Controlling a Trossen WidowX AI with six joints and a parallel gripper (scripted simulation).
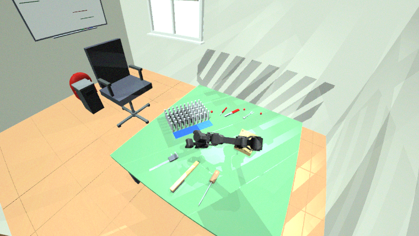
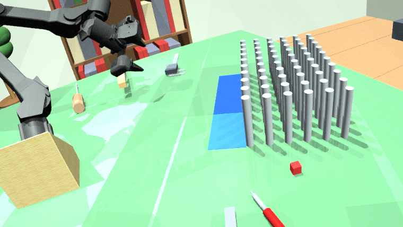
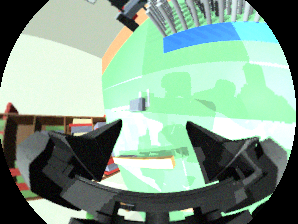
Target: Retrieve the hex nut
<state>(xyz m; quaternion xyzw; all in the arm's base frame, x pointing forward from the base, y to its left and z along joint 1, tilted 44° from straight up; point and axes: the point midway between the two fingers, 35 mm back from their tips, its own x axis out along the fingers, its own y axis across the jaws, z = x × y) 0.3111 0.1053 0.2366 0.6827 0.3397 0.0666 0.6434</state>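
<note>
My gripper tip is now 230 mm past the hook tool, 200 mm to the right of it and 100 mm above it. Also, from my gripper tip: red-handled screwdriver (50 mm behind, 590 mm to the right, 100 mm below); then blue taped strip (110 mm ahead, 270 mm to the right, 110 mm below); then small hex nut (260 mm ahead, 330 mm to the right, 110 mm below).
</note>
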